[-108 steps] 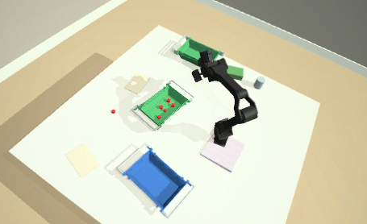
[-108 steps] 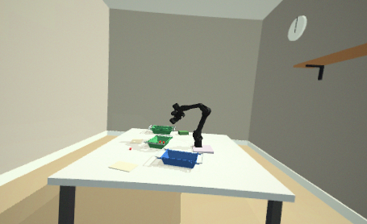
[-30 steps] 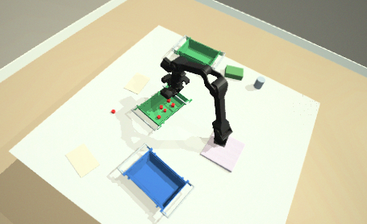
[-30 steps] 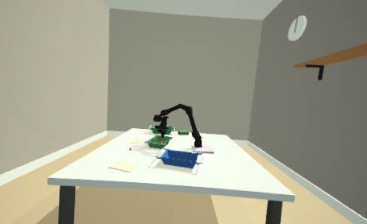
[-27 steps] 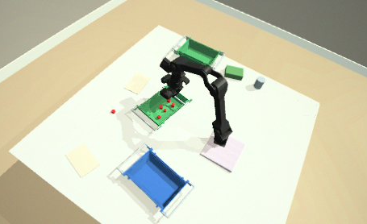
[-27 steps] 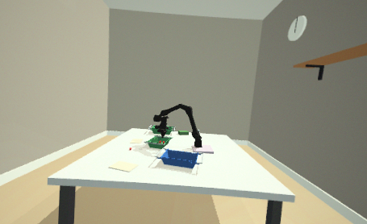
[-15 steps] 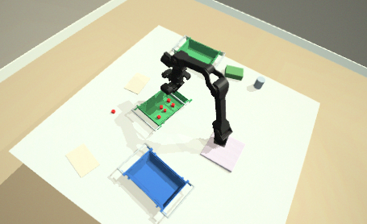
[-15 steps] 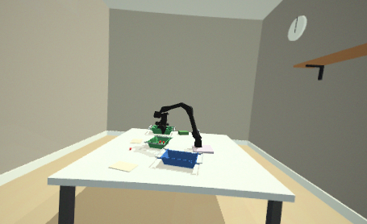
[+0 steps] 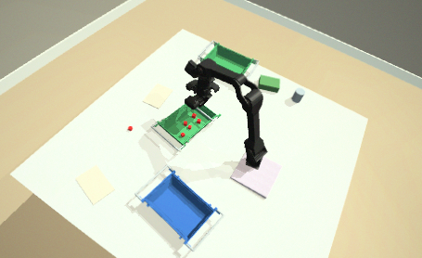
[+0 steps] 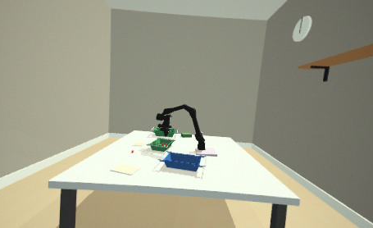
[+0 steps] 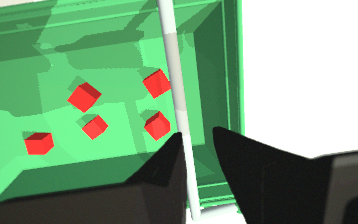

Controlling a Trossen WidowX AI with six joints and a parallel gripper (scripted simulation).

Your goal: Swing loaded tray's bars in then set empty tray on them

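My gripper tip is now 480 mm to the right of the blue tray, 120 mm past it and 40 mm above it. The rest, counted from my gripper tip: green block: 400 mm to the right, 270 mm behind, 70 mm below; then grey cylinder: 450 mm behind, 380 mm to the right, 50 mm below.
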